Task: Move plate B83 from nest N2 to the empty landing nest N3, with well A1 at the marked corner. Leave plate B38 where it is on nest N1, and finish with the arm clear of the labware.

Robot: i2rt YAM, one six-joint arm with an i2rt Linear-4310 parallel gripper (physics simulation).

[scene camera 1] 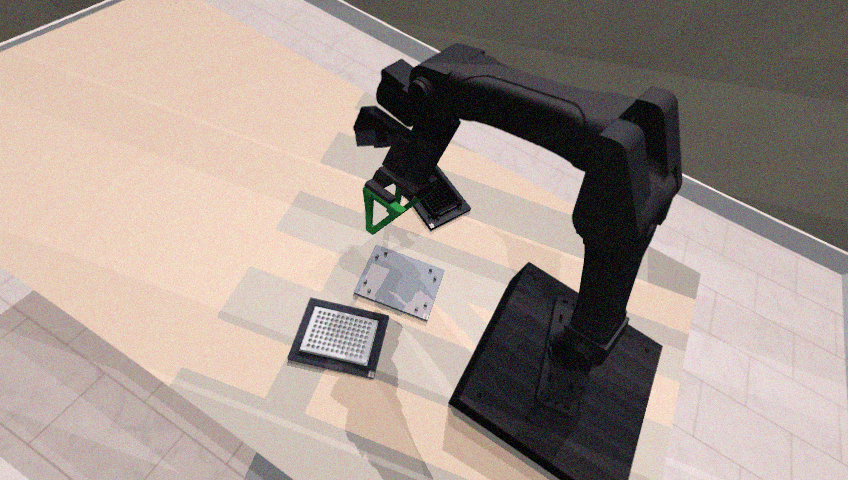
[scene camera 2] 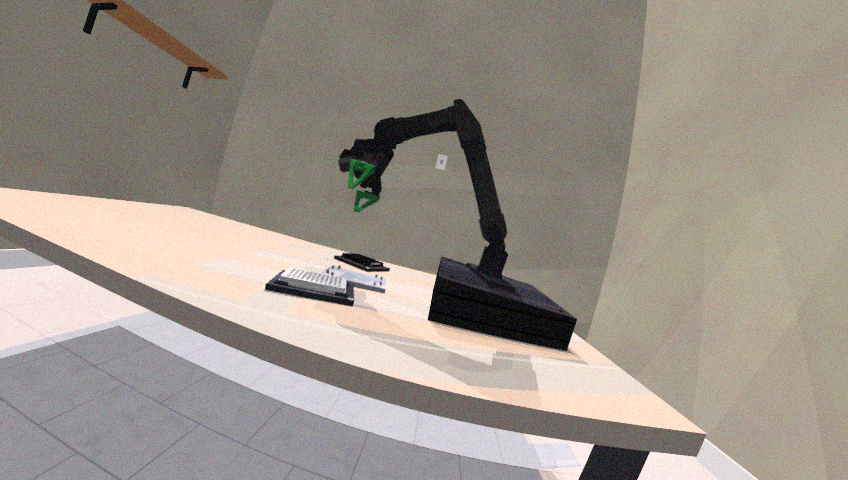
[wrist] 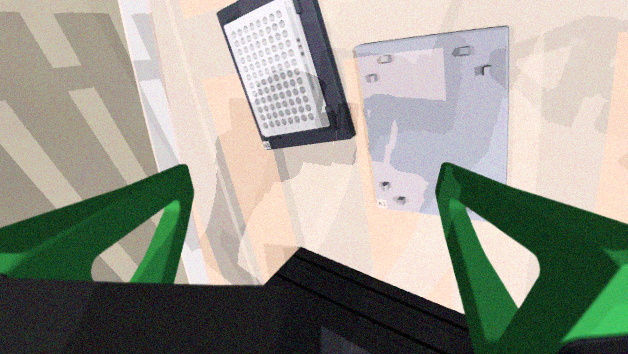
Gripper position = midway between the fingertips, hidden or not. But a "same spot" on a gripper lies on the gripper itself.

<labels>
my gripper: scene camera 1; scene camera 2; wrist 314, 177
same spot on my gripper: (scene camera 2: 361, 169) = (scene camera 1: 382, 205)
</labels>
